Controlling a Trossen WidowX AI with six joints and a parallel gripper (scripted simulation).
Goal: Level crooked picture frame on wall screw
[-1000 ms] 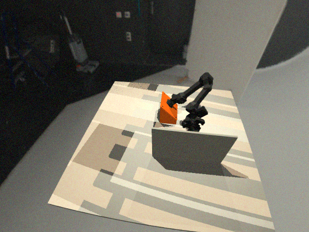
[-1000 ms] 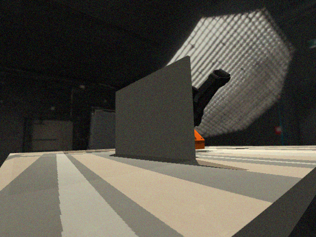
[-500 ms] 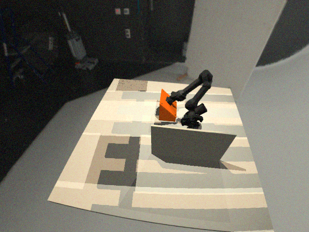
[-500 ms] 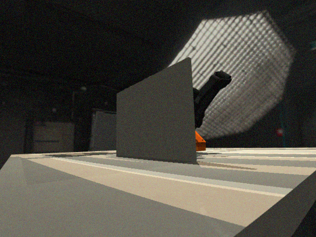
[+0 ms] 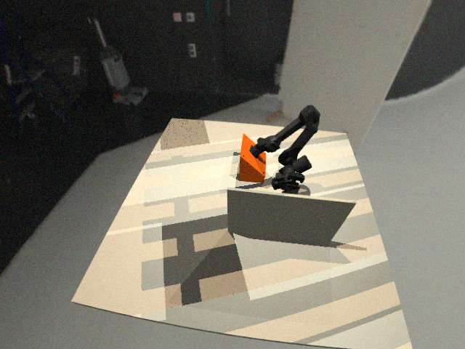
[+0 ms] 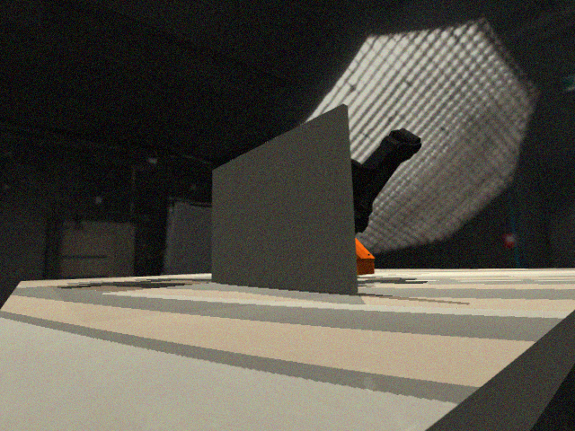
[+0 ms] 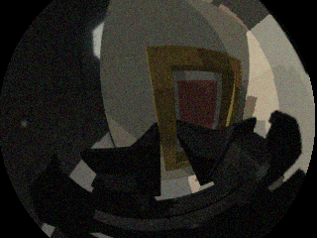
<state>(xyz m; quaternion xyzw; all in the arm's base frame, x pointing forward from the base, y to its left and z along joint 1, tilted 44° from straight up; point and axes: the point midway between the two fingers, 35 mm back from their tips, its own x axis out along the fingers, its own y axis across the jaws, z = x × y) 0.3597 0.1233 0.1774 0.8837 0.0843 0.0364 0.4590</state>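
My gripper tip is now 10 mm to the left of the picture frame and 50 mm above it. Round my gripper tip: wall panel: 20 mm ahead, 10 mm to the right, 60 mm below.
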